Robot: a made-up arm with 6 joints. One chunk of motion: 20 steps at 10 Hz.
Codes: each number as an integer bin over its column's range. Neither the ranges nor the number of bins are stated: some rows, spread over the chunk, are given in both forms.
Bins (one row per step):
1: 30 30 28 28 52 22
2: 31 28 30 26 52 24
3: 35 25 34 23 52 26
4: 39 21 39 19 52 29
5: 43 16 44 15 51 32
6: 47 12 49 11 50 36
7: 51 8 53 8 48 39
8: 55 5 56 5 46 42
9: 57 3 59 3 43 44
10: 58 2 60 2 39 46
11: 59 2 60 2 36 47
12: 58 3 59 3 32 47
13: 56 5 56 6 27 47
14: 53 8 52 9 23 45
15: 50 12 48 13 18 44
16: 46 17 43 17 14 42
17: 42 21 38 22 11 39
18: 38 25 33 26 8 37
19: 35 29 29 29 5 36
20: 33 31 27 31 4 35
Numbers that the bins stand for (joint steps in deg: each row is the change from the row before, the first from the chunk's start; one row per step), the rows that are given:
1: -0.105 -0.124 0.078 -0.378 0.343 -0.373
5: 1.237 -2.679 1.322 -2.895 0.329 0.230
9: 2.681 -5.052 2.489 -5.219 0.214 0.954
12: 2.784 -5.052 2.489 -5.219 0.057 1.135
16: 1.546 -2.497 1.244 -2.508 -0.200 0.833
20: 0.205 0.059 0.000 0.203 -0.343 0.411
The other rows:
2: -0.002 -0.489 0.233 -0.765 0.343 -0.252
3: 0.411 -1.037 0.544 -1.346 0.343 -0.132
4: 0.824 -1.767 0.933 -2.121 0.343 0.049
6: 1.649 -3.410 1.711 -3.670 0.314 0.471
7: 2.062 -4.140 2.022 -4.251 0.286 0.652
8: 2.475 -4.687 2.256 -4.832 0.257 0.833
10: 2.784 -5.235 2.567 -5.413 0.157 1.075
11: 2.887 -5.235 2.567 -5.413 0.114 1.135
13: 2.578 -4.687 2.256 -4.638 -0.014 1.135
14: 2.268 -4.140 1.944 -4.057 -0.071 1.014
15: 1.959 -3.410 1.633 -3.283 -0.143 0.954
17: 1.133 -1.767 0.856 -1.540 -0.243 0.652
18: 0.721 -1.037 0.467 -0.765 -0.286 0.532
19: 0.411 -0.306 0.156 -0.184 -0.329 0.471

